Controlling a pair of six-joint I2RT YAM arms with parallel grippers.
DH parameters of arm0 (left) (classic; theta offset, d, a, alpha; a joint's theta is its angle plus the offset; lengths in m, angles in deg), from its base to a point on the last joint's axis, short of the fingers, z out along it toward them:
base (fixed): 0 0 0 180
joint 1: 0 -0.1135 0.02 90
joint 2: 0 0 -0.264 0
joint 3: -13.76 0 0.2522 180
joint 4: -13.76 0 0.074 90
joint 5: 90 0 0 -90
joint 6: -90 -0.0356 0 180
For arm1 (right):
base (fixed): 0 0 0 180
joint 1: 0 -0.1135 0.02 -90
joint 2: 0 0 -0.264 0
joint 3: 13.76 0 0.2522 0
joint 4: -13.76 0 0.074 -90
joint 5: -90 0 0 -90
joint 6: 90 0.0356 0 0
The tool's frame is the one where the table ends.
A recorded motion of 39 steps. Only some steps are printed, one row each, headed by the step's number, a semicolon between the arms.
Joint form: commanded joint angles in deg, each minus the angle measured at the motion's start. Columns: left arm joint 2, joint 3, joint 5, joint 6, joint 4, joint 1; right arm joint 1, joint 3, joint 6, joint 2, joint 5, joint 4.
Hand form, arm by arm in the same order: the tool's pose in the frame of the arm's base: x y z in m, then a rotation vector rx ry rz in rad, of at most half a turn. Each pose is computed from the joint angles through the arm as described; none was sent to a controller.
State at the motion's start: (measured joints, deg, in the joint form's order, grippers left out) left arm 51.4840 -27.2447 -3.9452 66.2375 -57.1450 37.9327; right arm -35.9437 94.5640 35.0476 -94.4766 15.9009 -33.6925
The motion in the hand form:
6: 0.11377 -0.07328 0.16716 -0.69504 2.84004 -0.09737; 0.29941 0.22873 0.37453 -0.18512 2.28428 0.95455
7: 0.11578 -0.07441 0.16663 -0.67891 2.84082 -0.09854; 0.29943 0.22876 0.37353 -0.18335 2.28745 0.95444
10: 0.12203 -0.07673 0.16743 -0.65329 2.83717 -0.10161; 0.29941 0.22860 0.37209 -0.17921 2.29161 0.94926
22: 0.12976 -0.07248 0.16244 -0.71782 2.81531 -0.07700; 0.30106 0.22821 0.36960 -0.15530 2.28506 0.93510
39: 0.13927 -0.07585 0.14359 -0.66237 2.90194 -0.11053; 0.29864 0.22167 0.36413 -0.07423 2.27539 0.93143
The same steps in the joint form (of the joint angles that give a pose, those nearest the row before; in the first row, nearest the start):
6: 3.36 -1.27 -2.73 -4.85 4.60 -3.39; -0.09 -1.03 -0.44 0.17 -1.54 1.59
7: 4.01 -1.38 -2.75 -5.57 5.34 -3.48; -0.09 -1.21 -0.35 0.17 -1.53 1.62
10: 5.65 -2.18 -2.82 -7.18 6.78 -4.10; -0.09 -1.48 -0.29 0.20 -1.75 1.62
22: 7.57 -1.83 -3.45 -7.44 8.82 -6.98; 0.00 -2.15 0.22 0.19 -2.89 2.59
39: 13.68 -0.42 0.84 -11.52 14.43 -8.66; 0.43 -5.61 2.96 1.99 -4.65 5.08

